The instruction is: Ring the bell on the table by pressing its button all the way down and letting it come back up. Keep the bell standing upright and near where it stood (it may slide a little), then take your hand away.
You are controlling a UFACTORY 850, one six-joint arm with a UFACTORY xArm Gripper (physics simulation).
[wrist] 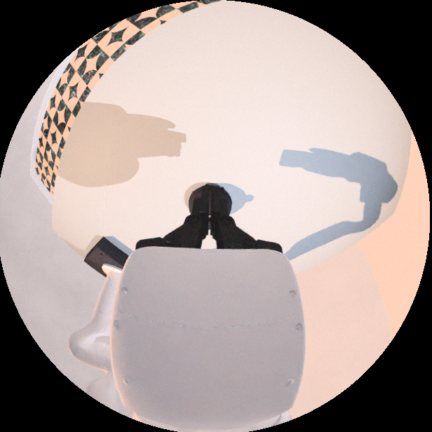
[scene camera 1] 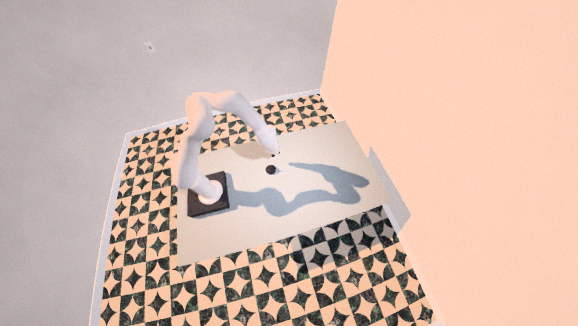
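Observation:
The bell (scene camera 1: 270, 169) (wrist: 225, 199) is a small, dark, round thing standing upright on the pale table (scene camera 1: 225, 237) (wrist: 280, 75). My gripper (scene camera 1: 274, 155) (wrist: 209, 197) is shut with nothing between its fingers. In the wrist view the black fingers overlap the dark bell and hide its middle, including the button. The gripper's shadows fall on the table apart from the bell's shadow, so the fingertips are above the bell, with a gap between them in the scene view.
The arm's dark square base (scene camera 1: 223, 195) (wrist: 106, 254) stands at the table's left side in the scene view. A peach wall (scene camera 1: 475, 125) rises beyond the table's right end. Patterned floor tiles (scene camera 1: 210, 290) surround much of the table. Long arm shadows lie across the tabletop.

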